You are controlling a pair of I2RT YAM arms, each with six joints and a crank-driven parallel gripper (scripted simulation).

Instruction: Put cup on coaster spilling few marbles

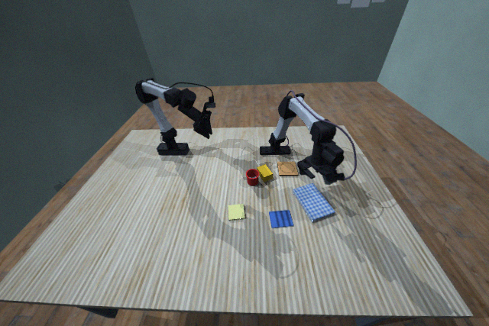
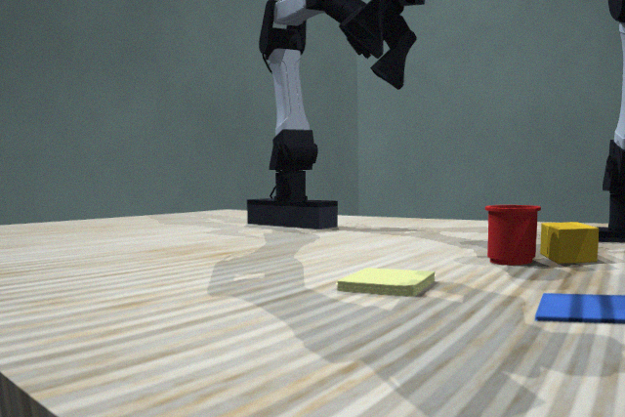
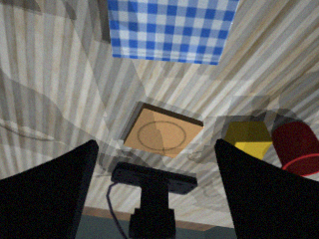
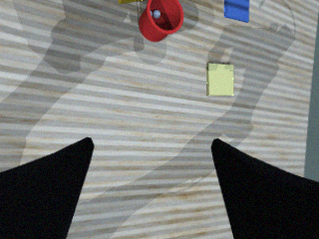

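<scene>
Right now my left hand is 5 cm past the red cup, 28 cm to the left of it and 11 cm above it. From my left hand the other things lie so: blue striped cloth: 17 cm ahead, 14 cm to the right, 14 cm below; then blue checked book-like block: 8 cm ahead, 2 cm to the left, 13 cm below; then yellow block: 9 cm behind, 21 cm to the right, 12 cm below.
</scene>
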